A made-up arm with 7 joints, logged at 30 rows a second.
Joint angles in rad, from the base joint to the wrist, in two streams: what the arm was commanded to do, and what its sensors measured. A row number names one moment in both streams.
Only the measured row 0 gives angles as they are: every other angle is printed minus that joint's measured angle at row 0.
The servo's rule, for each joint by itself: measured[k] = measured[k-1] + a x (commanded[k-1-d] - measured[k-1]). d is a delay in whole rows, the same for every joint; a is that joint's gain. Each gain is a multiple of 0.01, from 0.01 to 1. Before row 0 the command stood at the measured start. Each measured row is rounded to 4 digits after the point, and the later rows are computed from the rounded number. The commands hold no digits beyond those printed.
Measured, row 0: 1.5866, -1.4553, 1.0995, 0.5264, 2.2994, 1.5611, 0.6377
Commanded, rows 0 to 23: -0.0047, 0.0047, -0.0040, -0.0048, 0.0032, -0.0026, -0.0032; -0.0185, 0.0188, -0.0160, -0.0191, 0.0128, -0.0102, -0.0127; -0.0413, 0.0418, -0.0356, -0.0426, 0.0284, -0.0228, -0.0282; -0.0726, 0.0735, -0.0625, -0.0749, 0.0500, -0.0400, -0.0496; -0.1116, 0.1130, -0.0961, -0.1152, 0.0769, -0.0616, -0.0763; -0.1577, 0.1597, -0.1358, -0.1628, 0.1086, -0.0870, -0.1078; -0.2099, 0.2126, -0.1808, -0.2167, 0.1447, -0.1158, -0.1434; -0.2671, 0.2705, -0.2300, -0.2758, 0.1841, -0.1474, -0.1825; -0.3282, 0.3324, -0.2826, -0.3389, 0.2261, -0.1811, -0.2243; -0.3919, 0.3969, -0.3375, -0.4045, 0.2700, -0.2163, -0.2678; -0.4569, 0.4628, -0.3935, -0.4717, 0.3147, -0.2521, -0.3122; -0.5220, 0.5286, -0.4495, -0.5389, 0.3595, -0.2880, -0.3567; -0.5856, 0.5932, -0.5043, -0.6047, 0.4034, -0.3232, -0.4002; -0.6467, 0.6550, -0.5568, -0.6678, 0.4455, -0.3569, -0.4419; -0.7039, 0.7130, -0.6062, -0.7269, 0.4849, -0.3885, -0.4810; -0.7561, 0.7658, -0.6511, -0.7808, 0.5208, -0.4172, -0.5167; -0.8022, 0.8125, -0.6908, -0.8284, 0.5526, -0.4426, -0.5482; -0.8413, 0.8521, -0.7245, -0.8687, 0.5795, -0.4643, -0.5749; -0.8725, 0.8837, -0.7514, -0.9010, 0.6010, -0.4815, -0.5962; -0.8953, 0.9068, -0.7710, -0.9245, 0.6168, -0.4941, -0.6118; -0.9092, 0.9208, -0.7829, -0.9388, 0.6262, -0.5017, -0.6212; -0.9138, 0.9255, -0.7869, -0.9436, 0.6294, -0.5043, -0.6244; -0.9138, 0.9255, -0.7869, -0.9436, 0.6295, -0.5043, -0.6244; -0.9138, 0.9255, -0.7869, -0.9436, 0.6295, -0.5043, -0.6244
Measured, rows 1 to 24: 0.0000, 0.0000, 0.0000, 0.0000, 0.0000, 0.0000, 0.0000; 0.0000, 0.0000, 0.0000, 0.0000, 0.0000, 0.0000, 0.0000; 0.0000, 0.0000, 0.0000, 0.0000, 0.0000, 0.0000, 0.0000; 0.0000, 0.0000, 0.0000, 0.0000, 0.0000, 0.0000, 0.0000; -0.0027, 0.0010, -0.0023, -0.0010, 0.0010, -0.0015, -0.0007; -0.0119, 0.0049, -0.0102, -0.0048, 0.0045, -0.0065, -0.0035; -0.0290, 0.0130, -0.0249, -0.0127, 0.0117, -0.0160, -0.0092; -0.0543, 0.0263, -0.0467, -0.0258, 0.0232, -0.0299, -0.0185; -0.0875, 0.0454, -0.0754, -0.0446, 0.0393, -0.0483, -0.0318; -0.1282, 0.0705, -0.1104, -0.0694, 0.0601, -0.0707, -0.0493; -0.1756, 0.1018, -0.1512, -0.1003, 0.0855, -0.0969, -0.0709; -0.2287, 0.1389, -0.1969, -0.1372, 0.1151, -0.1262, -0.0966; -0.2864, 0.1815, -0.2466, -0.1796, 0.1484, -0.1580, -0.1260; -0.3476, 0.2289, -0.2993, -0.2268, 0.1849, -0.1918, -0.1586; -0.4110, 0.2804, -0.3539, -0.2782, 0.2238, -0.2268, -0.1939; -0.4754, 0.3350, -0.4093, -0.3329, 0.2645, -0.2623, -0.2313; -0.5393, 0.3918, -0.4644, -0.3900, 0.3062, -0.2976, -0.2701; -0.6016, 0.4497, -0.5180, -0.4483, 0.3480, -0.3320, -0.3096; -0.6609, 0.5076, -0.5692, -0.5068, 0.3891, -0.3648, -0.3490; -0.7161, 0.5644, -0.6167, -0.5643, 0.4286, -0.3952, -0.3876; -0.7660, 0.6190, -0.6597, -0.6198, 0.4658, -0.4227, -0.4245; -0.8097, 0.6703, -0.6973, -0.6721, 0.4999, -0.4468, -0.4591; -0.8461, 0.7172, -0.7287, -0.7202, 0.5302, -0.4669, -0.4906; -0.8746, 0.7589, -0.7532, -0.7631, 0.5562, -0.4827, -0.5185
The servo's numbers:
d 4
a 0.58 0.22 0.58 0.21 0.30 0.58 0.23

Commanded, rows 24 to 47: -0.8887, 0.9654, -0.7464, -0.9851, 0.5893, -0.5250, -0.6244; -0.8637, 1.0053, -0.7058, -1.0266, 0.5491, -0.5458, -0.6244; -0.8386, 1.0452, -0.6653, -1.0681, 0.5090, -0.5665, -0.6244; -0.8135, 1.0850, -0.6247, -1.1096, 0.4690, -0.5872, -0.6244; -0.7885, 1.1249, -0.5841, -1.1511, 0.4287, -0.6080, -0.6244; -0.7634, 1.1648, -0.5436, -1.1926, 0.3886, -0.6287, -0.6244; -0.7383, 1.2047, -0.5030, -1.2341, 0.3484, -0.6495, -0.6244; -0.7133, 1.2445, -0.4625, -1.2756, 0.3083, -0.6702, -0.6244; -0.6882, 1.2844, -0.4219, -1.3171, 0.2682, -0.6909, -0.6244; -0.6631, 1.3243, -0.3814, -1.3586, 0.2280, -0.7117, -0.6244; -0.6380, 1.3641, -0.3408, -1.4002, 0.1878, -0.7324, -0.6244; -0.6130, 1.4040, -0.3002, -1.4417, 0.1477, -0.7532, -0.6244; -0.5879, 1.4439, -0.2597, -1.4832, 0.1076, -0.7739, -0.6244; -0.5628, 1.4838, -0.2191, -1.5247, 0.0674, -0.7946, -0.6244; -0.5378, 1.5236, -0.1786, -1.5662, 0.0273, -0.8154, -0.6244; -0.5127, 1.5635, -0.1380, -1.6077, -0.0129, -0.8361, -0.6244; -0.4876, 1.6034, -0.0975, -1.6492, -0.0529, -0.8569, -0.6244; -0.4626, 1.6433, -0.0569, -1.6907, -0.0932, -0.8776, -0.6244; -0.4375, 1.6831, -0.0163, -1.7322, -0.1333, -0.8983, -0.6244; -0.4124, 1.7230, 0.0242, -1.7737, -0.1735, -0.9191, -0.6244; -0.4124, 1.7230, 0.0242, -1.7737, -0.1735, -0.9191, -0.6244; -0.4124, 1.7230, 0.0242, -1.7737, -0.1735, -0.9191, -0.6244; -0.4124, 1.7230, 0.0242, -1.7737, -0.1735, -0.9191, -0.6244; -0.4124, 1.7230, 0.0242, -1.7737, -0.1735, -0.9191, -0.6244
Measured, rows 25 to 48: -0.8947, 0.7945, -0.7704, -0.8000, 0.5772, -0.4937, -0.5421; -0.9058, 0.8233, -0.7800, -0.8302, 0.5929, -0.4998, -0.5610; -0.9104, 0.8458, -0.7840, -0.8540, 0.6039, -0.5024, -0.5756; -0.9124, 0.8633, -0.7857, -0.8728, 0.6116, -0.5035, -0.5868; -0.8987, 0.8858, -0.7629, -0.8964, 0.6049, -0.5160, -0.5954; -0.8784, 0.9121, -0.7298, -0.9237, 0.5882, -0.5333, -0.6021; -0.8553, 0.9414, -0.6924, -0.9540, 0.5644, -0.5526, -0.6072; -0.8311, 0.9730, -0.6531, -0.9867, 0.5358, -0.5727, -0.6112; -0.8064, 1.0064, -0.6131, -1.0212, 0.5037, -0.5932, -0.6142; -0.7815, 1.0412, -0.5728, -1.0572, 0.4692, -0.6138, -0.6165; -0.7564, 1.0772, -0.5323, -1.0943, 0.4330, -0.6345, -0.6183; -0.7314, 1.1140, -0.4918, -1.1324, 0.3956, -0.6552, -0.6197; -0.7063, 1.1515, -0.4513, -1.1712, 0.3574, -0.6759, -0.6208; -0.6812, 1.1895, -0.4108, -1.2106, 0.3186, -0.6967, -0.6216; -0.6561, 1.2279, -0.3702, -1.2504, 0.2794, -0.7174, -0.6222; -0.6311, 1.2666, -0.3296, -1.2906, 0.2399, -0.7382, -0.6227; -0.6060, 1.3056, -0.2891, -1.3310, 0.2002, -0.7589, -0.6231; -0.5809, 1.3448, -0.2485, -1.3717, 0.1604, -0.7796, -0.6234; -0.5559, 1.3841, -0.2080, -1.4125, 0.1205, -0.8004, -0.6236; -0.5308, 1.4236, -0.1674, -1.4535, 0.0805, -0.8211, -0.6238; -0.5057, 1.4632, -0.1269, -1.4946, 0.0405, -0.8419, -0.6239; -0.4807, 1.5028, -0.0863, -1.5358, 0.0004, -0.8626, -0.6240; -0.4556, 1.5425, -0.0457, -1.5770, -0.0397, -0.8833, -0.6241; -0.4305, 1.5822, -0.0052, -1.6183, -0.0798, -0.9041, -0.6242
